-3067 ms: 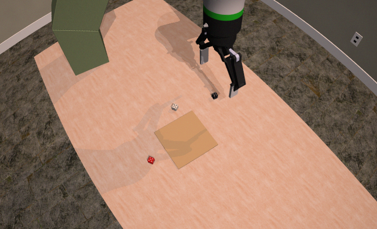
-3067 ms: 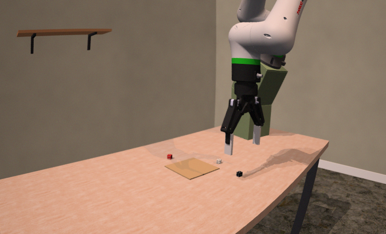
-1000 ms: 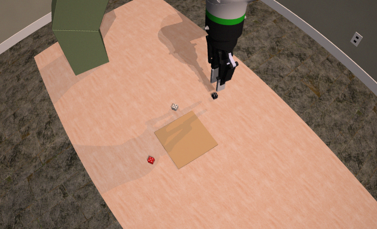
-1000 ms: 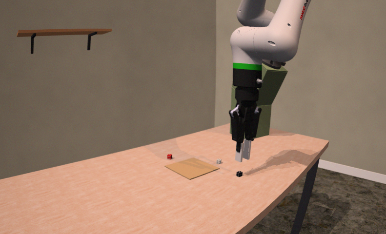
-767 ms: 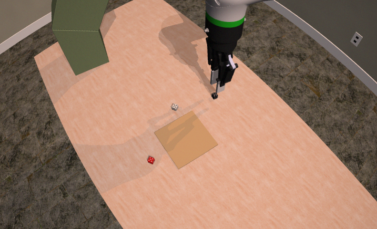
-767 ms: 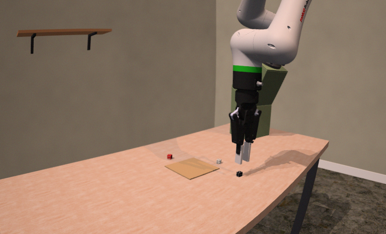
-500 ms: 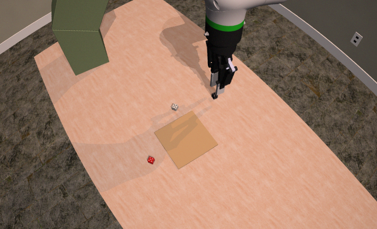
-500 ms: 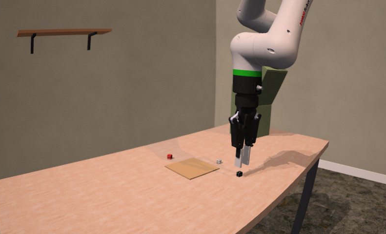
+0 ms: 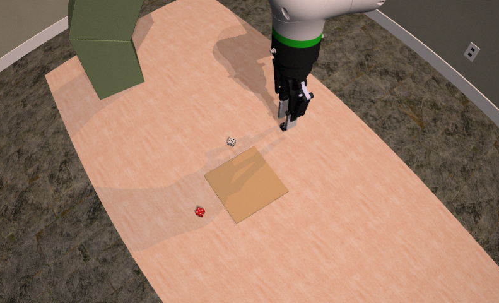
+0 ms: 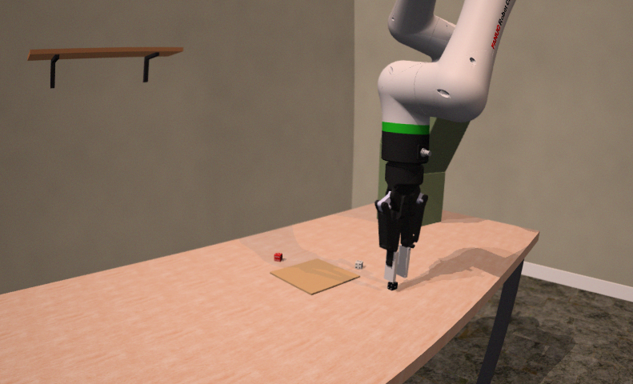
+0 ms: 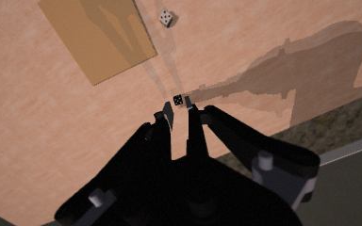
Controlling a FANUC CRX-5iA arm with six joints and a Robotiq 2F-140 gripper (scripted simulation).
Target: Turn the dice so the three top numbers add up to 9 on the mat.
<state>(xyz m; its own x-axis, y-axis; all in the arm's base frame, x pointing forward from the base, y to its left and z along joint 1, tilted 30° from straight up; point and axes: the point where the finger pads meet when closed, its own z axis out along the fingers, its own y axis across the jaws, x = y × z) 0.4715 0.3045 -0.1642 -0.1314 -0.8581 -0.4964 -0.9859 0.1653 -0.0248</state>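
Right now my hand is 5 cm above the black die and 1 cm to the left of it. From my hand the other things lie so: tan square mat: 17 cm to the right, 7 cm ahead, 6 cm below; then white die: 14 cm to the right, 5 cm below, 4 cm behind; then red die: 29 cm to the right, 7 cm ahead, 5 cm below.
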